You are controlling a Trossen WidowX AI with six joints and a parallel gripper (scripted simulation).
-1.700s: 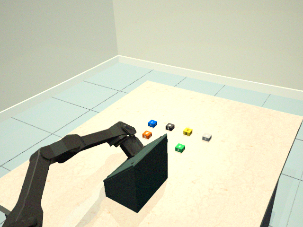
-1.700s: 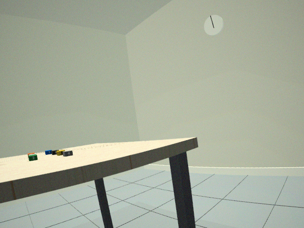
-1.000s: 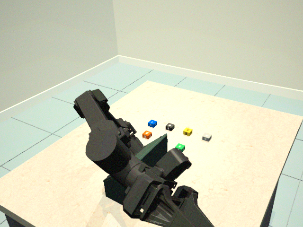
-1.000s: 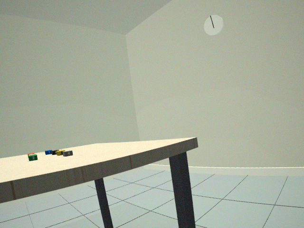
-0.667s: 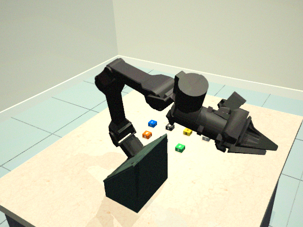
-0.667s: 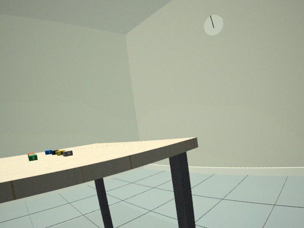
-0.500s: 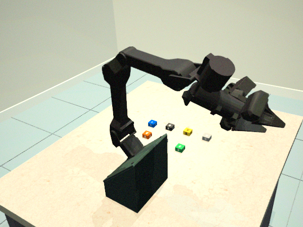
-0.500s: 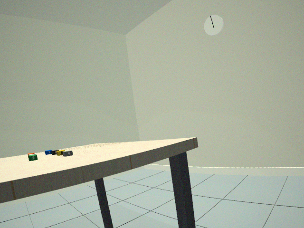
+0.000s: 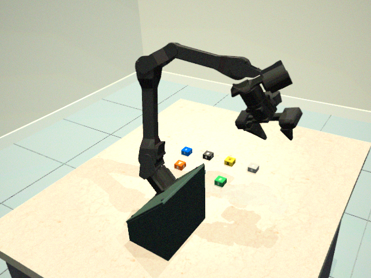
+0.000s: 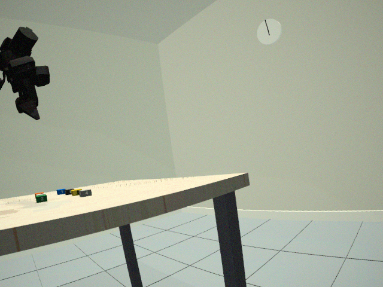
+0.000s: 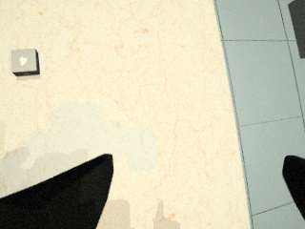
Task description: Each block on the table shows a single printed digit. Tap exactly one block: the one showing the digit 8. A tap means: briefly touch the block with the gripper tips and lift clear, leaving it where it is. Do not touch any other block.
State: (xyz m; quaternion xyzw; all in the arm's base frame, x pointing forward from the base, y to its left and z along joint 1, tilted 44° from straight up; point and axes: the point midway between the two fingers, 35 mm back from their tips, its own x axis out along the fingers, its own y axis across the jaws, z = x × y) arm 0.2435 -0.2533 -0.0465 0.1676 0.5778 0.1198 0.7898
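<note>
My gripper tip is now 9 cm short of the black block, 32 cm to the right of it and 23 cm above it. Also, from my gripper tip: grey block (12 cm ahead, 14 cm to the left, 23 cm below); yellow block (11 cm ahead, 23 cm to the left, 23 cm below); green block (2 cm behind, 19 cm to the left, 23 cm below).
</note>
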